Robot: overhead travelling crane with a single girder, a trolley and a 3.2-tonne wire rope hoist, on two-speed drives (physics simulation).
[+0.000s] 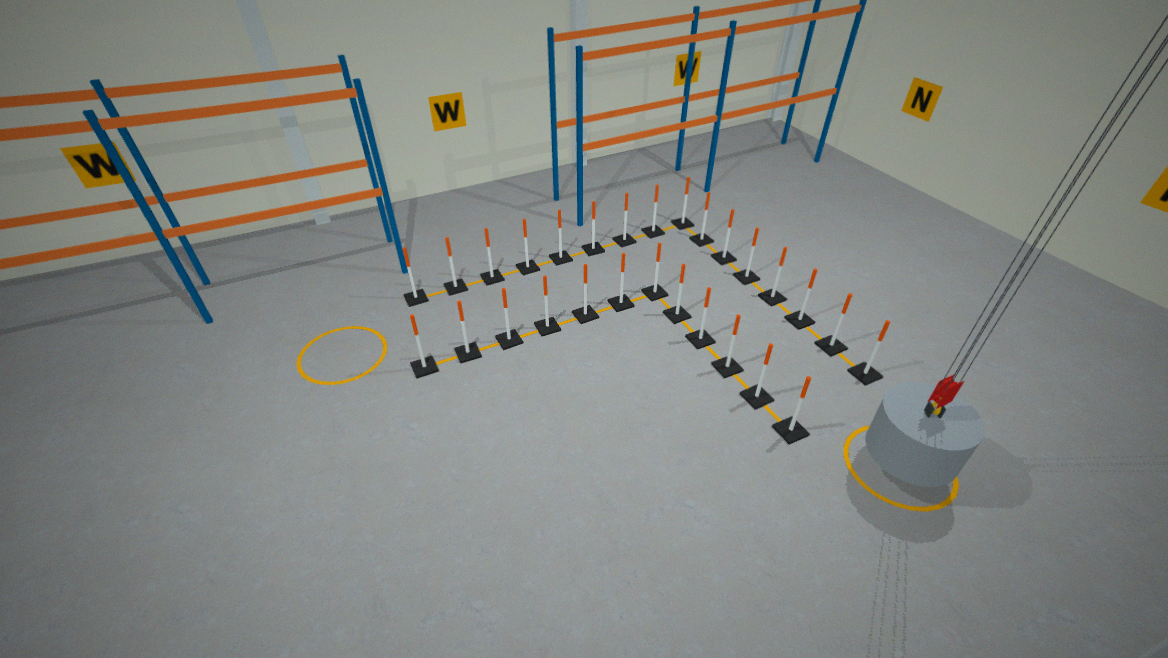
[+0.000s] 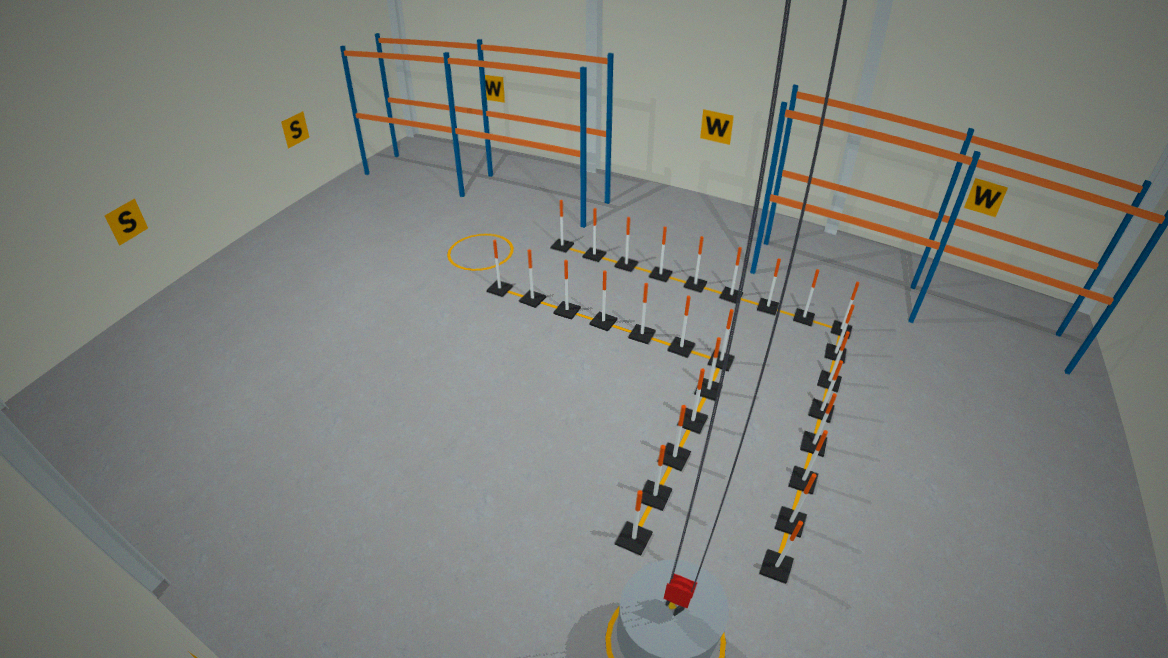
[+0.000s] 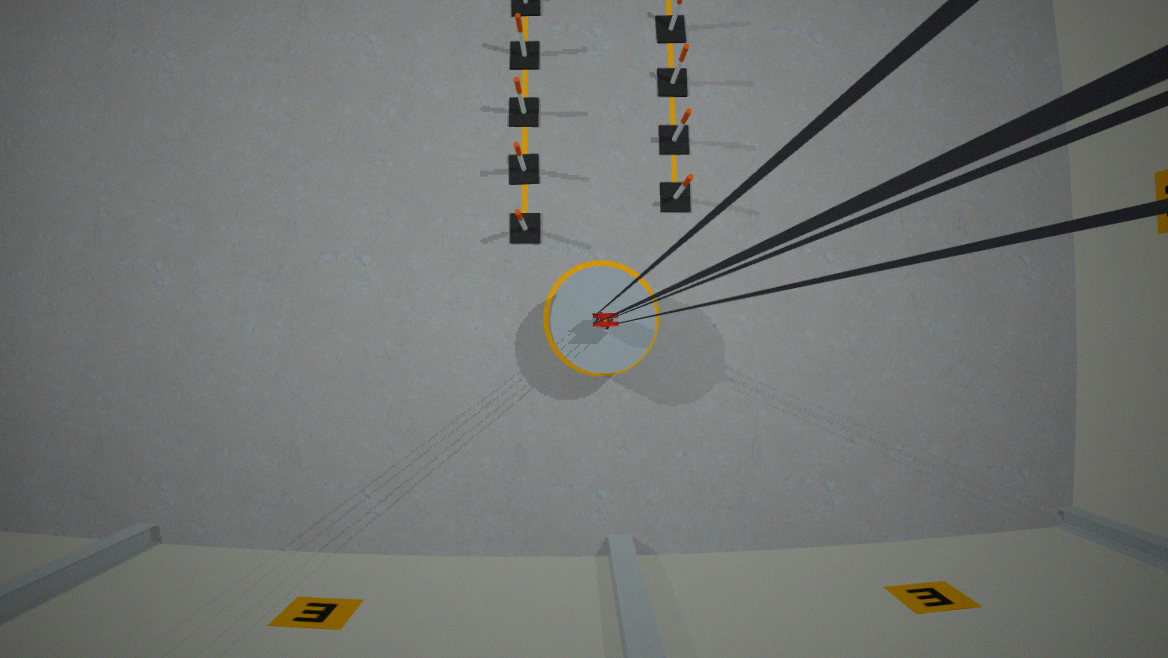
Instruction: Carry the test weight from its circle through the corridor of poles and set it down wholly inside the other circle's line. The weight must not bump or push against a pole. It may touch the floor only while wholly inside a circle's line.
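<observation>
The grey cylindrical test weight [image 1: 921, 461] [image 2: 709, 608] [image 3: 604, 286] hangs upright from my hook [image 1: 934, 408] [image 2: 674, 606] [image 3: 604, 320], which is shut on it. Its shadows lie apart from it, so it is off the floor. It is over the near yellow circle [image 1: 915, 507] [image 2: 610, 633] [image 3: 546, 318], outside the corridor mouth. The mouth's end poles are the inner-row one [image 1: 790, 429] [image 2: 633, 537] [image 3: 524, 228] and the outer-row one [image 1: 865, 373] [image 2: 776, 565] [image 3: 675, 196]. The weight touches neither. The other circle [image 1: 339, 382] [image 2: 480, 269] lies beyond the corridor's far end.
The corridor is two rows of orange-and-white poles on black bases, with one corner. One blue-and-orange rack [image 1: 184, 277] [image 2: 583, 147] stands behind the far circle. Another rack [image 1: 579, 138] [image 2: 944, 237] stands behind the corner. Walls carry lettered signs.
</observation>
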